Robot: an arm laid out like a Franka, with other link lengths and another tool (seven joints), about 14 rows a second.
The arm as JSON. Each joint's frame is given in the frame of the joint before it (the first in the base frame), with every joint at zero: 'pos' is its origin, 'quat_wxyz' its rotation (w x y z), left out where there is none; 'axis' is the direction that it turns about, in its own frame. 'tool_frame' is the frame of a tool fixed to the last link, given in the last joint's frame.
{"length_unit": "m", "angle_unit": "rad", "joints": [
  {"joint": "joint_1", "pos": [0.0, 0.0, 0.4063], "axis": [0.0, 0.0, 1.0]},
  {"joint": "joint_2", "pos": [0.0, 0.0, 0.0], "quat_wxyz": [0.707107, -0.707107, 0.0, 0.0], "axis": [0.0, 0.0, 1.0]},
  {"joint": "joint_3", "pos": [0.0, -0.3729, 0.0], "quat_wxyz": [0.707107, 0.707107, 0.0, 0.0], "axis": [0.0, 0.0, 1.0]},
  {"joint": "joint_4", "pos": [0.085, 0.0, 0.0], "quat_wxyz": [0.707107, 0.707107, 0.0, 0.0], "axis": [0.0, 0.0, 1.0]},
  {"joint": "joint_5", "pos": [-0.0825, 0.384, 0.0], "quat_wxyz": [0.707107, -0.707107, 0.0, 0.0], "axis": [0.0, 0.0, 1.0]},
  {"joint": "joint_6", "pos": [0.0, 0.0, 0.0], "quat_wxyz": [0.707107, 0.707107, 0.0, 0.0], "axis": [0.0, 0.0, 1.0]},
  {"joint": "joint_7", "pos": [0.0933, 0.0, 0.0], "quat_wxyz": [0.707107, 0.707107, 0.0, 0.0], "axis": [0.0, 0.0, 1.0]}
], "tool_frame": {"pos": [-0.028, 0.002, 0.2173], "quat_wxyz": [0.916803, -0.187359, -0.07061, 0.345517]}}
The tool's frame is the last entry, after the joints.
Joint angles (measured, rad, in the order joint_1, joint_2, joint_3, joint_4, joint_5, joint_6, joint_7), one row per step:
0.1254 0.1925 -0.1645 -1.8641 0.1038 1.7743 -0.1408
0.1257 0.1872 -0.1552 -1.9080 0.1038 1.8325 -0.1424
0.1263 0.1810 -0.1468 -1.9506 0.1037 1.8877 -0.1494
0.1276 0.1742 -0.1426 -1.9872 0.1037 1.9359 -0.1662
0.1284 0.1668 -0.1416 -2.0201 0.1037 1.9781 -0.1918
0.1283 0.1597 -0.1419 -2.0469 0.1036 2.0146 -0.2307
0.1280 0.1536 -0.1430 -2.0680 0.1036 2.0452 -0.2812
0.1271 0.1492 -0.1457 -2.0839 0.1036 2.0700 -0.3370
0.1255 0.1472 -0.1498 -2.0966 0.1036 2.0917 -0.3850
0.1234 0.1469 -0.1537 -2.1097 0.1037 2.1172 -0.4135
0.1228 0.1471 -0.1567 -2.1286 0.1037 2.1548 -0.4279
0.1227 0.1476 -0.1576 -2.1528 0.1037 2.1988 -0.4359
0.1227 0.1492 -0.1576 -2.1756 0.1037 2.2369 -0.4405
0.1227 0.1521 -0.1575 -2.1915 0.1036 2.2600 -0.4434
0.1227 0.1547 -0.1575 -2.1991 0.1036 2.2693 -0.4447
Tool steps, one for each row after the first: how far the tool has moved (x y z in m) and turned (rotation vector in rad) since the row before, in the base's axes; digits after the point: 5 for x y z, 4 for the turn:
-0.00177 0.00385 -0.01376 -0.0005 -0.0192 0.0061
-0.00255 0.00342 -0.01257 0.0007 -0.0189 0.0111
-0.00235 0.00147 -0.00981 0.0025 -0.0193 0.0178
-0.00255 -0.00061 -0.00801 0.0039 -0.0184 0.0234
-0.00162 -0.00202 -0.00585 0.0060 -0.0195 0.0349
-0.00078 -0.00271 -0.00427 0.0076 -0.0191 0.0458
-0.00008 -0.00387 -0.00325 0.0076 -0.0172 0.0495
0.00031 -0.00470 -0.00326 0.0053 -0.0144 0.0401
0.00068 -0.00442 -0.00404 0.0015 -0.0146 0.0203
0.00079 -0.00310 -0.00594 -0.0017 -0.0193 0.0081
-0.00019 -0.00172 -0.00771 -0.0030 -0.0196 0.0040
-0.00122 -0.00099 -0.00783 -0.0030 -0.0138 0.0020
-0.00188 -0.00057 -0.00647 -0.0021 -0.0043 0.0015
-0.00142 -0.00026 -0.00378 -0.0009 0.0009 0.0006

